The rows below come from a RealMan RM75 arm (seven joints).
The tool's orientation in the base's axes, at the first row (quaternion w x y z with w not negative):
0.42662 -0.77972 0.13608 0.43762
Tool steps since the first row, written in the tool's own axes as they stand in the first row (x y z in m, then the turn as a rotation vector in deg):
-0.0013 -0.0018 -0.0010 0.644 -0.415 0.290
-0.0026 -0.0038 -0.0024 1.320 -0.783 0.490
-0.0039 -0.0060 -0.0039 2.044 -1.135 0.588
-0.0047 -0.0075 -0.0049 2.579 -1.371 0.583
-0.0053 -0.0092 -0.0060 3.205 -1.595 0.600
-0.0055 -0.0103 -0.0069 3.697 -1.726 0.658
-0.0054 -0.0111 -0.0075 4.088 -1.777 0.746
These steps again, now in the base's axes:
0.0009 0.0001 0.0023 0.452 0.580 -0.361
0.0021 0.0000 0.0048 0.947 1.066 -0.750
0.0035 -0.0001 0.0074 1.517 1.471 -1.161
0.0044 -0.0001 0.0091 1.968 1.694 -1.458
0.0057 -0.0001 0.0108 2.453 1.943 -1.840
0.0067 -0.0001 0.0118 2.782 2.146 -2.176
0.0076 -0.0001 0.0123 2.989 2.308 -2.483

